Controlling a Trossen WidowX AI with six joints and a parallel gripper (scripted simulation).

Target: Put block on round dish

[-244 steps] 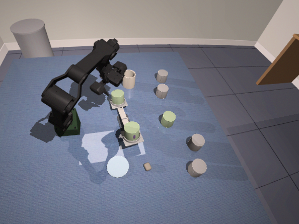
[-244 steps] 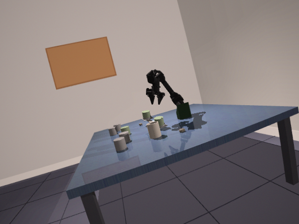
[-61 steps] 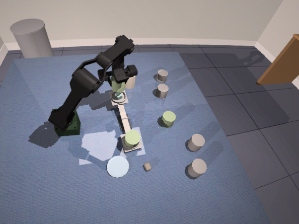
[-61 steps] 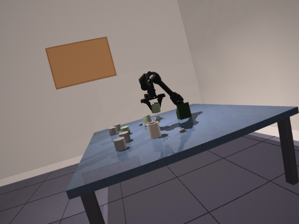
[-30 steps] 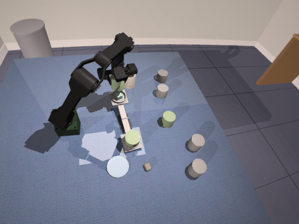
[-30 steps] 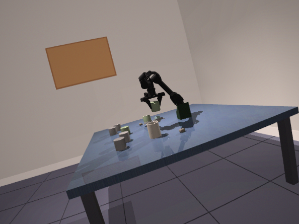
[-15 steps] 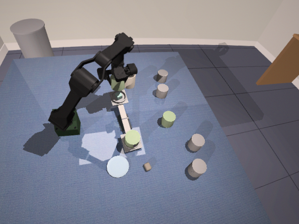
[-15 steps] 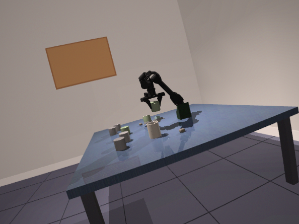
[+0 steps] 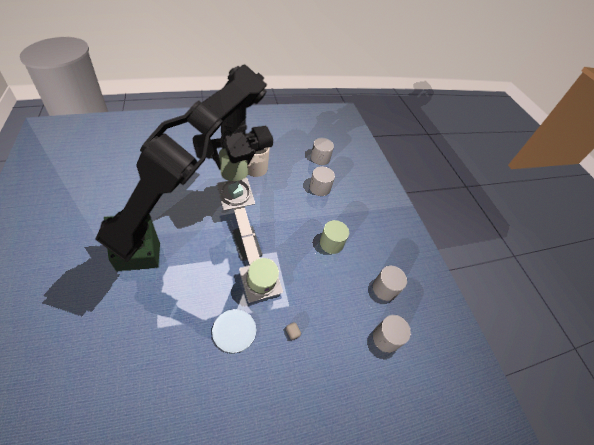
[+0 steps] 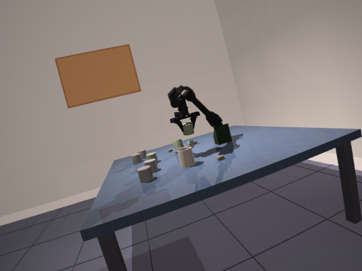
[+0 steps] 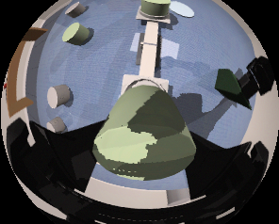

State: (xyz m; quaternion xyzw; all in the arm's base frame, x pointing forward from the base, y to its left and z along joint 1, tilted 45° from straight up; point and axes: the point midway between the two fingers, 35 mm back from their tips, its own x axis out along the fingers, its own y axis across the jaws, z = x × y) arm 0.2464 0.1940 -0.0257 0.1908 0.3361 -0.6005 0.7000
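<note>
Now: the pale green block 80 mm below my gripper tip and 10 mm to the right of it. Round my gripper tip: small balance (150 mm below, 130 mm to the right, 40 mm ahead); then balance beam (130 mm to the right, 130 mm below, 30 mm ahead); then beige cup (160 mm to the left, 130 mm below, 70 mm ahead).
</note>
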